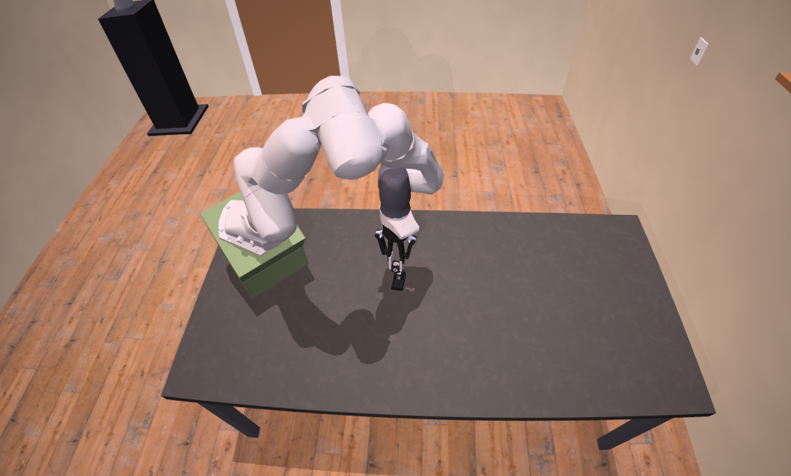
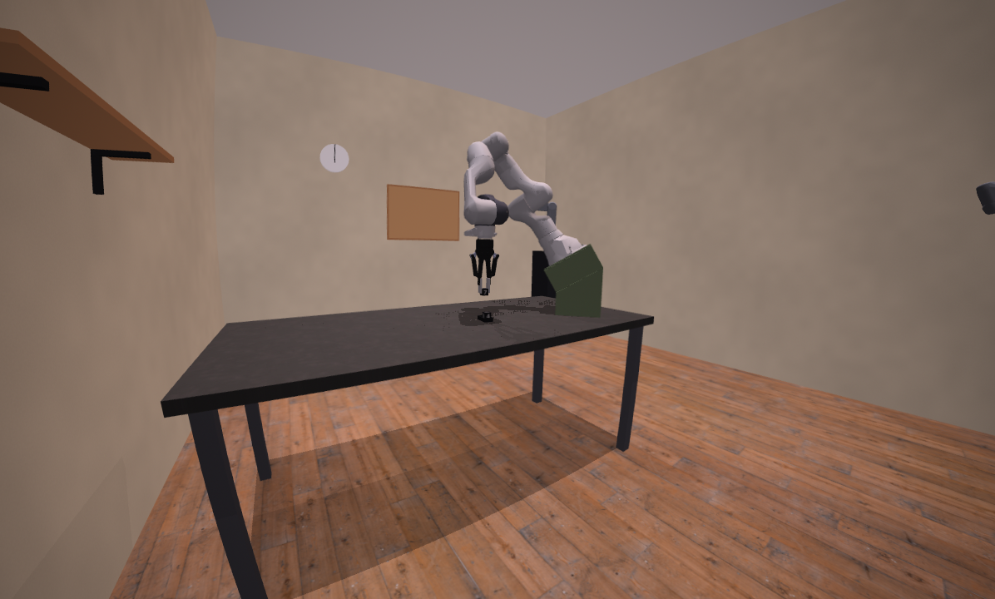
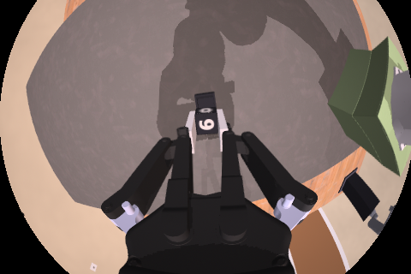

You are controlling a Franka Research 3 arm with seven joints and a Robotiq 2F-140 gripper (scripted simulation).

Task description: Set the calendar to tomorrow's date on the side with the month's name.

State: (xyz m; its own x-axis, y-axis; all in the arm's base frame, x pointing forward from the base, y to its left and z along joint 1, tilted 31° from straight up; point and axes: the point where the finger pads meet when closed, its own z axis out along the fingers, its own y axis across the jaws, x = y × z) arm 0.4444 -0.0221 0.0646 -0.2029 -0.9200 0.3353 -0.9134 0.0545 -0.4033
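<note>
Now: hand 3 cm above the dark date cube. Round my hand: black tray (14 cm below, 2 cm to the left).
</note>
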